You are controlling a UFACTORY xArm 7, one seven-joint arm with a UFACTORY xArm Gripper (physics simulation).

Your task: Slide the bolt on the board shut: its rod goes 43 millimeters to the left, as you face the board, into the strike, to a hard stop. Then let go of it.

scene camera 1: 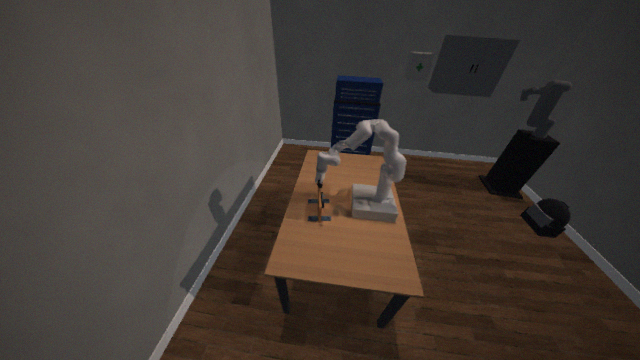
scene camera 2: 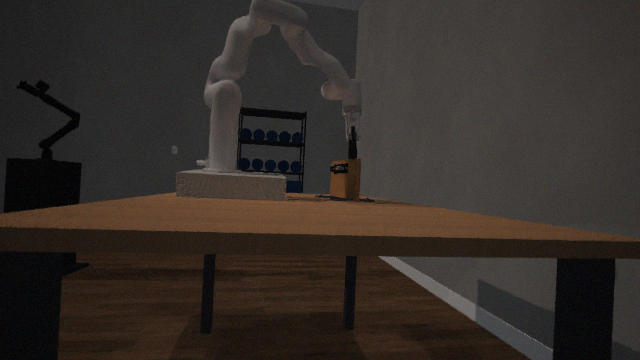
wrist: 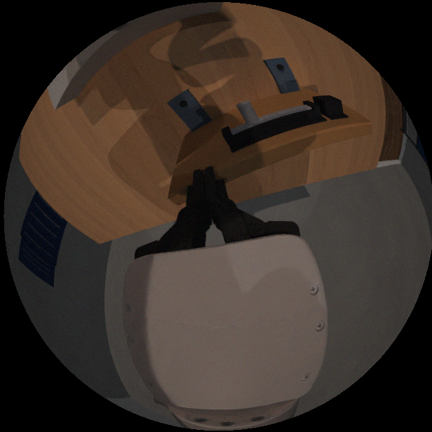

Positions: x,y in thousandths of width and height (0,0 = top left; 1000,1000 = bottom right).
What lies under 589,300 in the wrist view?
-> A bolt.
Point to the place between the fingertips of my gripper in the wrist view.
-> At 478,418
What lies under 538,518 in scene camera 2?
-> An orange board.
